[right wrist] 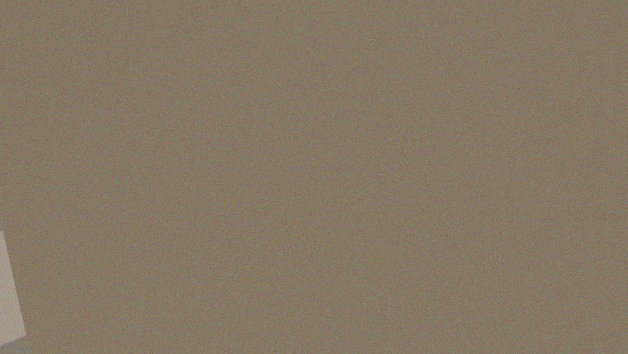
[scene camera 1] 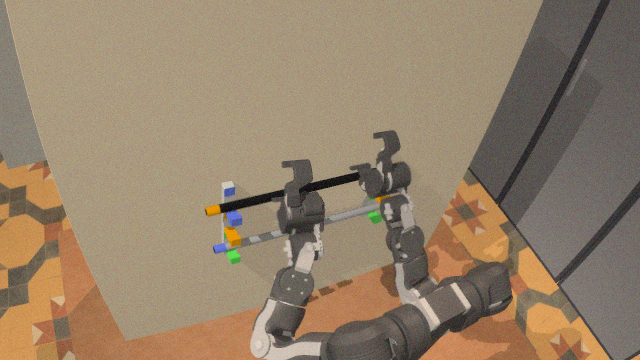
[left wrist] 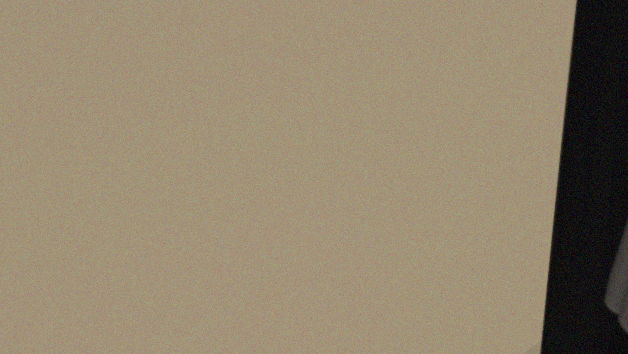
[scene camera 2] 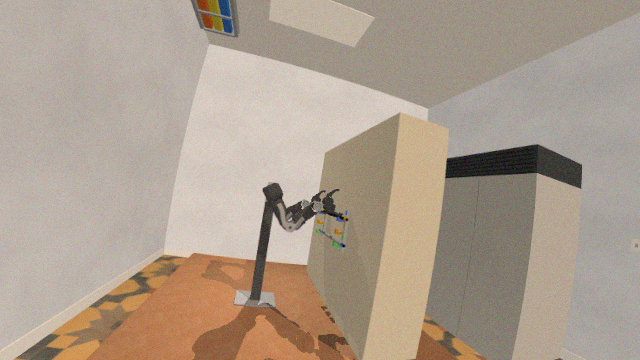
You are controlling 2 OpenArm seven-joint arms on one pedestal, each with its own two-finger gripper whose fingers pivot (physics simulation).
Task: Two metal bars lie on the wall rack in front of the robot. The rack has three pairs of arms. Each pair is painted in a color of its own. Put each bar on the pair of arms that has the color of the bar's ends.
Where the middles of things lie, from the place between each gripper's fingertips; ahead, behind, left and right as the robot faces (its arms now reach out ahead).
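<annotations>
The black bar [scene camera 1: 263,198] is there, and my right gripper is 10 cm above it, 13 cm to the right of it and 1 cm short of it.
For the same black bar, my left gripper is 8 cm to the left of it and 8 cm above it, and 3 cm short of it. Going by its middle, the black bar is nearer to my left gripper than to my right gripper.
</annotations>
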